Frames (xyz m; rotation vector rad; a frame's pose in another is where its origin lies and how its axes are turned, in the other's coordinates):
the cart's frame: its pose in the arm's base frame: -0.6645 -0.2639 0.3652 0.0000 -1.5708 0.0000
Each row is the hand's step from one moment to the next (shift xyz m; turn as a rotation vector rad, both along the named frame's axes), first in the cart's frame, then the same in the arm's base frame.
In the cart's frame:
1: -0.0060 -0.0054 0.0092 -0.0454 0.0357 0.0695
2: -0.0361 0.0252 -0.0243 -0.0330 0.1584 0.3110
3: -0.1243 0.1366 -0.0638 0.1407 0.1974 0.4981
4: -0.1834 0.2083 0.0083 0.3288 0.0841 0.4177
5: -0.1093 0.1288 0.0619 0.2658 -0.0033 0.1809
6: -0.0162 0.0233 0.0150 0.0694 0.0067 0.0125
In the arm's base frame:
1: -0.0092 -0.0054 -0.0060 -0.0695 0.0357 -0.0454
2: 0.0243 0.0252 -0.0361 -0.3110 0.1584 -0.0330
3: 0.0638 0.1366 -0.1243 -0.4981 0.1974 0.1407
4: -0.0083 0.2083 -0.1834 -0.4177 0.0841 0.3288
5: -0.0619 0.1288 -0.1093 -0.1809 -0.0033 0.2658
6: -0.0150 0.0233 -0.0162 -0.0125 0.0067 0.0694

